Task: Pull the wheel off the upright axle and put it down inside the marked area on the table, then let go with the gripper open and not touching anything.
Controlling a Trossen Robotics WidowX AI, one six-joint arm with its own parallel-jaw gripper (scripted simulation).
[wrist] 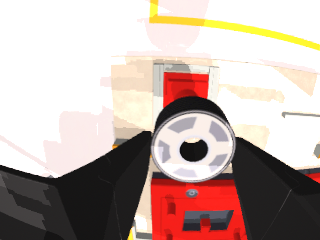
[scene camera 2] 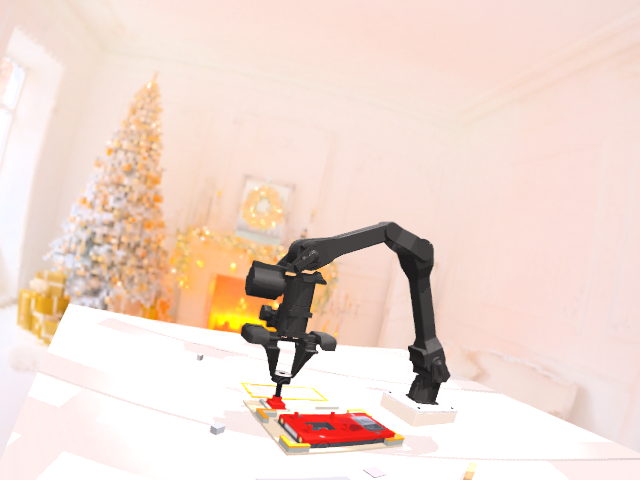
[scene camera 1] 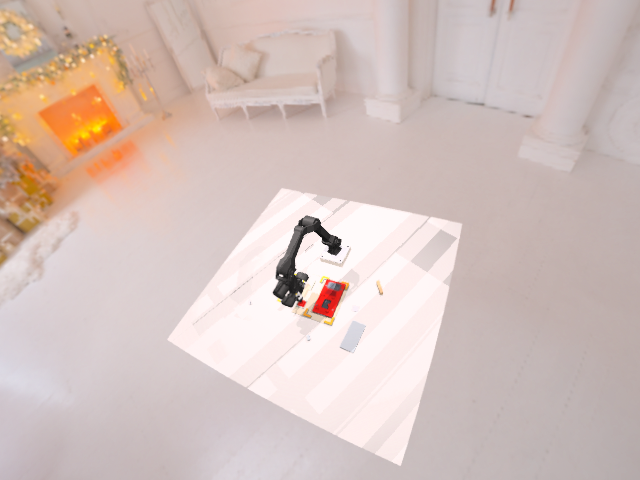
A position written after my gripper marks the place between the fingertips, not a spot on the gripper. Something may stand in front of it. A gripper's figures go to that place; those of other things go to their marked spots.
Scene:
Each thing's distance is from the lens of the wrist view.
my gripper (wrist: 192, 142): 0.10 m
wheel (wrist: 193, 116): 0.09 m

